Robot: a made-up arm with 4 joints.
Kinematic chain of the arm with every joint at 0, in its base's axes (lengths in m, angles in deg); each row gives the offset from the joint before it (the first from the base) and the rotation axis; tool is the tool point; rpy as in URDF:
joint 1: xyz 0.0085 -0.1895 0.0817 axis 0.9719 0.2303 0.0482
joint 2: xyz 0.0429 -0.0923 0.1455 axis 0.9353 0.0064 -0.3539
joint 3: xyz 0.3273 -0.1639 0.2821 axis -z
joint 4: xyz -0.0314 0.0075 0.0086 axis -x
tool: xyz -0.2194 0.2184 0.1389 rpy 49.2 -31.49 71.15
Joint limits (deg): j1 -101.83..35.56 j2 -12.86..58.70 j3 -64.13..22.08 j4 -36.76..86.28
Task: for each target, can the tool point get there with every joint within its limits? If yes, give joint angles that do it. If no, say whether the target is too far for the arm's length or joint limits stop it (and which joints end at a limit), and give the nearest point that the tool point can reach.
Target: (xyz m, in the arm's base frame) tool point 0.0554 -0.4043 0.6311
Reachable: yes | joints -8.62 33.56 -9.48 4.09
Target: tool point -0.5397 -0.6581 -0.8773
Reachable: no: too far | nearest point -0.0028 -0.8863 -0.2057 | short by 0.890 m
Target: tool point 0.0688 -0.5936 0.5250
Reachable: yes | joints 11.40 27.09 -20.55 0.50
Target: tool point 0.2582 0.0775 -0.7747
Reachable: no: joint limits stop it (at a limit: joint 1, joint 2, joint 3) | nearest point 0.1909 0.2550 -0.0961 | short by 0.705 m
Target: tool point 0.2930 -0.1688 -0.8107
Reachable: no: joint limits stop it (at a limit: joint 1, joint 2, joint 3, joint 4) | nearest point -0.0049 -0.4323 -0.1752 | short by 0.750 m
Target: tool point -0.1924 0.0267 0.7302
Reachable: yes | joints -74.52 37.04 -48.40 -21.38
